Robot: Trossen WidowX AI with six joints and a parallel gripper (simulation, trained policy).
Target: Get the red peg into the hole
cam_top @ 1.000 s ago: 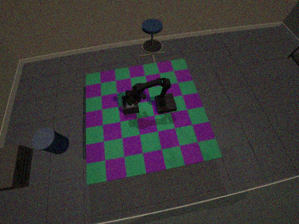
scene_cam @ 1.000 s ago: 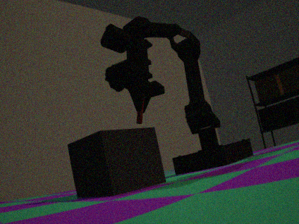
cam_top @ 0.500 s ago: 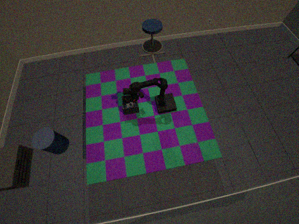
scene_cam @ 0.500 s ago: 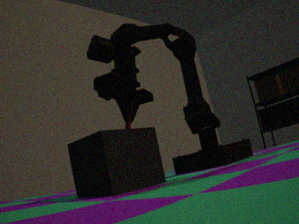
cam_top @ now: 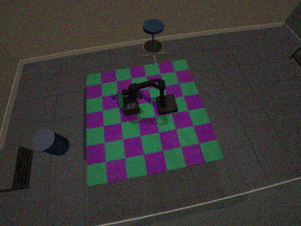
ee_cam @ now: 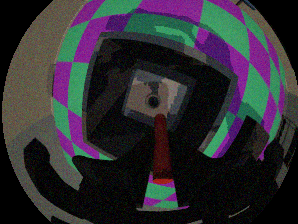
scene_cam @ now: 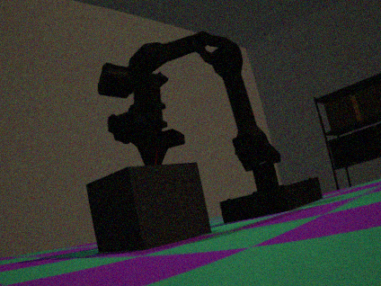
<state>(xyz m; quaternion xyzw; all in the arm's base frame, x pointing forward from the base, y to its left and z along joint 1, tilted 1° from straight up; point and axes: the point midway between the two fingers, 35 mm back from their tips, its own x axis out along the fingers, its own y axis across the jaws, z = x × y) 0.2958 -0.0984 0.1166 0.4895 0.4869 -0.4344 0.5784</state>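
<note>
Right now the plate is 90 mm below my gripper tip, 20 mm to the right of it and 20 mm ahead of it. From my gripper tip the other things lie so: red peg (10 mm above).
</note>
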